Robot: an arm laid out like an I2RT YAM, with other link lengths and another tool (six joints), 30 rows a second.
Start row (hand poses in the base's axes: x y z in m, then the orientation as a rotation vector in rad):
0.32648 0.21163 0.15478 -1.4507 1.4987 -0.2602
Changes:
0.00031 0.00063 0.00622 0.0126 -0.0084 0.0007
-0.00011 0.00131 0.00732 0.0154 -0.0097 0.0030
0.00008 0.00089 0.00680 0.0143 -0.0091 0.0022
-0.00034 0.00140 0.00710 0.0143 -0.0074 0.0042
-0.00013 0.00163 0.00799 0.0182 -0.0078 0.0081
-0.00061 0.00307 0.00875 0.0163 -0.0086 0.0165
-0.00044 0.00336 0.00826 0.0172 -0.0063 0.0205
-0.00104 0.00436 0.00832 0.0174 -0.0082 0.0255
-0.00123 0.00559 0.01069 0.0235 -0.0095 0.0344
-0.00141 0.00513 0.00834 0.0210 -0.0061 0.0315
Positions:
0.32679 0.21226 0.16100 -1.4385 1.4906 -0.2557
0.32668 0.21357 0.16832 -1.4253 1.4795 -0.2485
0.32676 0.21446 0.17512 -1.4126 1.4695 -0.2423
0.32642 0.21586 0.18222 -1.4018 1.4594 -0.2337
0.32629 0.21749 0.19021 -1.3905 1.4459 -0.2200
0.32568 0.22056 0.19896 -1.3862 1.4257 -0.2030
0.32524 0.22392 0.20722 -1.3844 1.4044 -0.1813
0.32420 0.22828 0.21554 -1.3851 1.3779 -0.1576
0.32297 0.23387 0.22623 -1.3861 1.3433 -0.1248
0.32156 0.23900 0.23457 -1.3876 1.3137 -0.0936

